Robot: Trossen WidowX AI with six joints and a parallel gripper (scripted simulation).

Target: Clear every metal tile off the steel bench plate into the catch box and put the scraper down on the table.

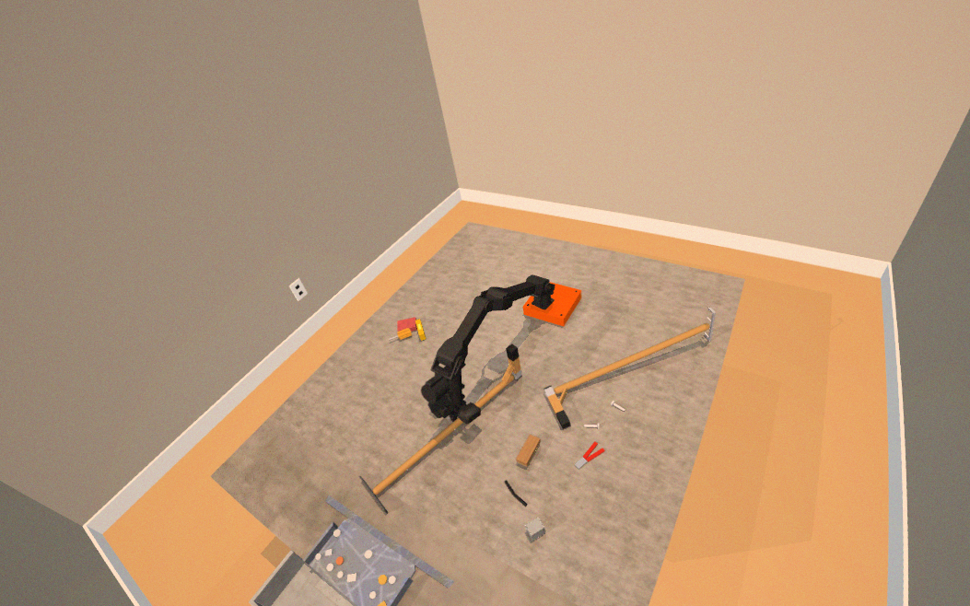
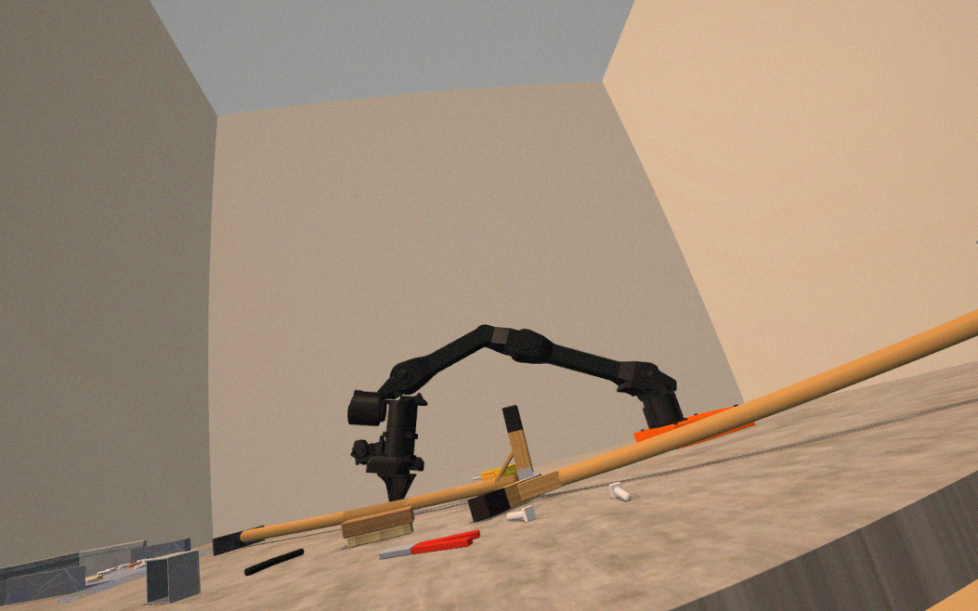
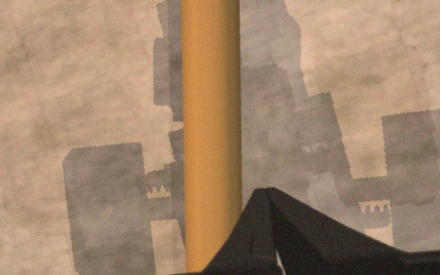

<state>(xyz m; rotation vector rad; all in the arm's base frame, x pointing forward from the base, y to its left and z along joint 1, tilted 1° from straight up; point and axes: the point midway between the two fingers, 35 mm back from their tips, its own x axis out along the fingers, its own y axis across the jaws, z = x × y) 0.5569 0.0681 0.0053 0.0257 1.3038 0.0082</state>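
The long scraper is 5 cm above my gripper tip, 2 cm to the left of it and 2 cm ahead of it. From my gripper tip the other things lie so: wooden block 26 cm to the left, 6 cm behind; then grey cube 40 cm to the left, 10 cm ahead, 1 cm above; then black strip 30 cm to the left, 6 cm ahead.
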